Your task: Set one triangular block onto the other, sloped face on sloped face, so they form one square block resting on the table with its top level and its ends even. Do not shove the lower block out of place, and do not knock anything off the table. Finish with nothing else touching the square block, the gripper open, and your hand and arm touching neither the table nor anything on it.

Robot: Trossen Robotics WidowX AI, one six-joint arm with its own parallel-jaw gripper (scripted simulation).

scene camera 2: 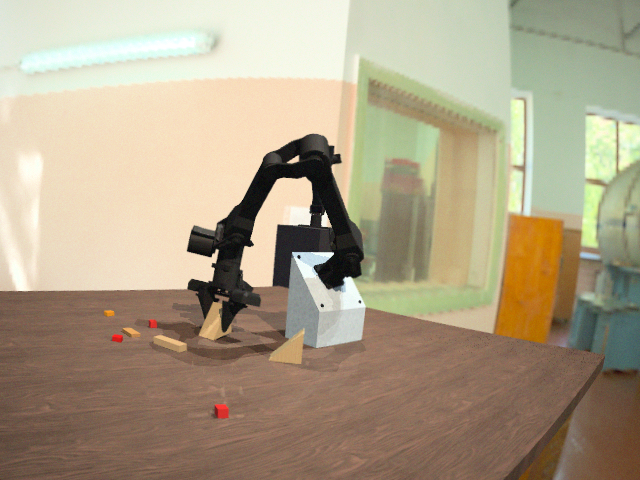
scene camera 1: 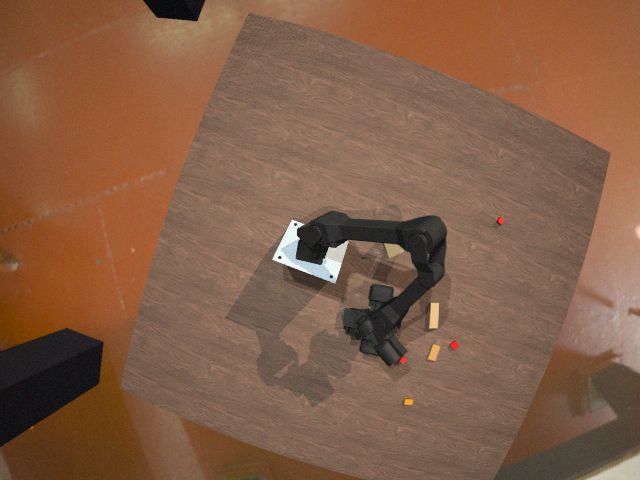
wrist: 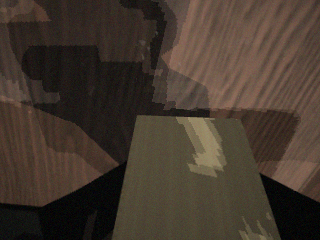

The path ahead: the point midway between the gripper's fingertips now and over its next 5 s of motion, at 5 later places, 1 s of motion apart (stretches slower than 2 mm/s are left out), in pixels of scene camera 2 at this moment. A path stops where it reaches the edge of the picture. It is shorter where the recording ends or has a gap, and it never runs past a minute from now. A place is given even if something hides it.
My gripper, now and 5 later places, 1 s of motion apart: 215, 328; 208, 321; 204, 296; 180, 308; 207, 302; 199, 311
